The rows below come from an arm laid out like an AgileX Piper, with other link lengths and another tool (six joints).
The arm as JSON. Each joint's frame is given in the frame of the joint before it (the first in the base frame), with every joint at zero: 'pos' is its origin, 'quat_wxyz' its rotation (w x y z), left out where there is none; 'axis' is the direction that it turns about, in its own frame. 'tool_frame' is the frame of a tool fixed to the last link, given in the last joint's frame.
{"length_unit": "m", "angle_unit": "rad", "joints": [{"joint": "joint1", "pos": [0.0, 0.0, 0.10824], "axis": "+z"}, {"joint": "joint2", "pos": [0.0, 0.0, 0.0], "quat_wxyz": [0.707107, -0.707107, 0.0, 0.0], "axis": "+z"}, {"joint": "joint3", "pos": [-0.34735, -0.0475, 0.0], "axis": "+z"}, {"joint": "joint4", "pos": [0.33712, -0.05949, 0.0], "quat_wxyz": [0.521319, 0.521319, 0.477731, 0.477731], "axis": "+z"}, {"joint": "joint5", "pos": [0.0, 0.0, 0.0], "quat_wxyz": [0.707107, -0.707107, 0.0, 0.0], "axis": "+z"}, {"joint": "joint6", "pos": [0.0, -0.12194, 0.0], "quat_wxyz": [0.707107, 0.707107, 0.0, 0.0], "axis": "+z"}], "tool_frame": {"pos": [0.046, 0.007, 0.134], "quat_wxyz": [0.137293, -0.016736, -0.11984, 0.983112]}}
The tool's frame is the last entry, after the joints.
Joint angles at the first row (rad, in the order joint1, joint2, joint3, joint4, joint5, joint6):
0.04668 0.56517 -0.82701 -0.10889 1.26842 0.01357
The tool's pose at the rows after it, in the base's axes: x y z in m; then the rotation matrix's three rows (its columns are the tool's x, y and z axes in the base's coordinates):
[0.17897 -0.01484 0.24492], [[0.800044 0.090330 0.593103], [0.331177 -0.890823 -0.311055], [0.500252 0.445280 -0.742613]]
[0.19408 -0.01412 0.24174], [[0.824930 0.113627 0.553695], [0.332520 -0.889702 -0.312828], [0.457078 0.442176 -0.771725]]
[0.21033 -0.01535 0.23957], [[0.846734 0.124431 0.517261], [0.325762 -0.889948 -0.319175], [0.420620 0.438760 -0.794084]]
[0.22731 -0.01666 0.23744], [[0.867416 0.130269 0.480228], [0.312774 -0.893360 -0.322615], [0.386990 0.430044 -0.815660]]
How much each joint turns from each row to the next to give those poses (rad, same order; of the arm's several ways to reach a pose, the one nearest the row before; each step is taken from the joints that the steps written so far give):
-0.00006 0.10009 -0.03066 -0.01053 -0.00182 -0.00006
0.00009 0.08231 -0.02850 -0.00006 -0.00164 0.00009
-0.00957 0.07979 -0.03283 0.00001 -0.00408 -0.00001
-0.01467 0.08041 -0.03784 0.00543 -0.00206 -0.00034

